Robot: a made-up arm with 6 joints. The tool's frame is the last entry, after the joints.
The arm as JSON. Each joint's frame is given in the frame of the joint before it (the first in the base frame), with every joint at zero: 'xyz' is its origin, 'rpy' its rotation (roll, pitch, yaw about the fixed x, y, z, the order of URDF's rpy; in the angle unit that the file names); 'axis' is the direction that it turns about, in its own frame. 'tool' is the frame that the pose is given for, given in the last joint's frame.
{
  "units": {
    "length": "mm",
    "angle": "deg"
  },
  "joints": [
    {
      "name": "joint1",
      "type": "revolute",
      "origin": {
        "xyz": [
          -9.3,
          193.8,
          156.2
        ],
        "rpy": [
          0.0,
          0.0,
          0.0
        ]
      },
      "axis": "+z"
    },
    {
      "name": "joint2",
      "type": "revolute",
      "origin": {
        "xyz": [
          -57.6,
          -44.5,
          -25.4
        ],
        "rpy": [
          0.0,
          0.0,
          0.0
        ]
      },
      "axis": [
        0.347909,
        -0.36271,
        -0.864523
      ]
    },
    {
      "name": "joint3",
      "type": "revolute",
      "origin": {
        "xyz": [
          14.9,
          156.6,
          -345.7
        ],
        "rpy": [
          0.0,
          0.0,
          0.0
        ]
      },
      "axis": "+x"
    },
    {
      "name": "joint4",
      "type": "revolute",
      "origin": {
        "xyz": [
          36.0,
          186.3,
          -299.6
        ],
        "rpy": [
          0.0,
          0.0,
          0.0
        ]
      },
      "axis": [
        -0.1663,
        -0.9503,
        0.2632
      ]
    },
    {
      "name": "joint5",
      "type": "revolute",
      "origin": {
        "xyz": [
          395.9,
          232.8,
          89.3
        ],
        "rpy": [
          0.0,
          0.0,
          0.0
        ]
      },
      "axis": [
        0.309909,
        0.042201,
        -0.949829
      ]
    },
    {
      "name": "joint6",
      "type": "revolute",
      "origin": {
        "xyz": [
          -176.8,
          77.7,
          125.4
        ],
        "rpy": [
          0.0,
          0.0,
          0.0
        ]
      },
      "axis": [
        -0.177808,
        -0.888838,
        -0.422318
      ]
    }
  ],
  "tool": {
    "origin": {
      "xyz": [
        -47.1,
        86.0,
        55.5
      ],
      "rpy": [
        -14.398,
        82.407,
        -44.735
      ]
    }
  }
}
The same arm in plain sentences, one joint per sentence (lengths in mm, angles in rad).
The arm has six revolute joints in a row. What follows holds with every joint at zero, and every direction is one of the base frame's.
The first joint lies 9.3 mm along -x and 193.8 mm along +y and 156.2 mm along +z from the base frame's origin and rotates about +z.
The second joint lies 57.6 mm along -x and 44.5 mm along -y and 25.4 mm along -z from the first joint and rotates about the direction (0.347909, -0.36271, -0.864523).
The third joint lies 14.9 mm along +x and 156.6 mm along +y and 345.7 mm along -z from the second joint and rotates about +x.
The fourth joint lies 36.0 mm along +x and 186.3 mm along +y and 299.6 mm along -z from the third joint and rotates about the direction (-0.1663, -0.9503, 0.2632).
The fifth joint lies 395.9 mm along +x and 232.8 mm along +y and 89.3 mm along +z from the fourth joint and rotates about the direction (0.309909, 0.042201, -0.949829).
The sixth joint lies 176.8 mm along -x and 77.7 mm along +y and 125.4 mm along +z from the fifth joint and rotates about the direction (-0.177808, -0.888838, -0.422318).
The tool frame, which is the frame that the pose is given for, lies 47.1 mm along -x and 86.0 mm along +y and 55.5 mm along +z from the sixth joint; its axes are the base frame's turned by roll -0.2513, pitch 1.4383 and yaw -0.7808 rad (as in URDF: about the fixed x, then y, then z).

